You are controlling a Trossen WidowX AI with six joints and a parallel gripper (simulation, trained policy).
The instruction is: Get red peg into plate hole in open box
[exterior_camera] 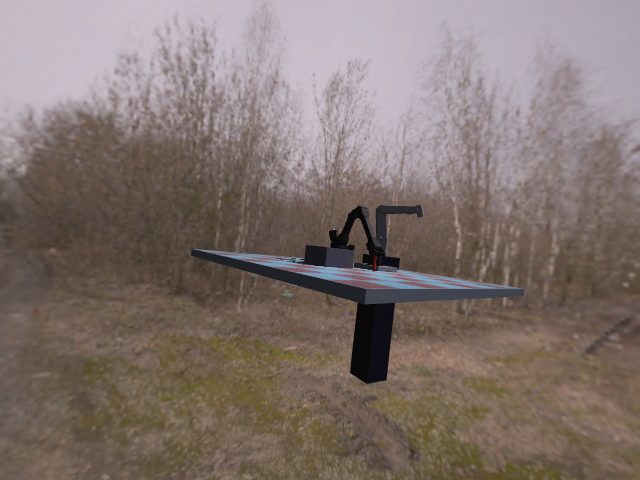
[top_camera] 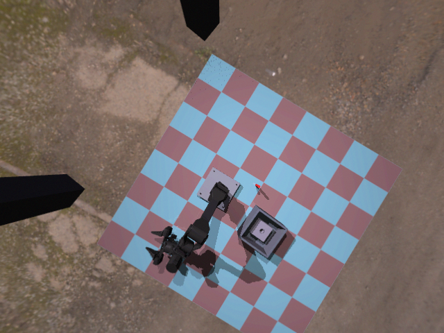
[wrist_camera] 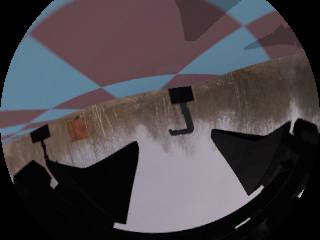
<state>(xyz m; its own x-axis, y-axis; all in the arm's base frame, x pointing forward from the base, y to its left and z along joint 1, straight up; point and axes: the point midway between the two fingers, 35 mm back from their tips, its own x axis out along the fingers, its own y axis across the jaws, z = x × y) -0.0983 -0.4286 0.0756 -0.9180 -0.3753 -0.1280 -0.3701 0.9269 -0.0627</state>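
Now: gripper tip 590 mm to the right of the red peg, 280 mm short of it and 60 mm above it. Round my gripper tip: grey plate (450 mm ahead, 410 mm to the left, 60 mm below); then dark box (450 mm ahead, 410 mm to the left, 70 mm below).
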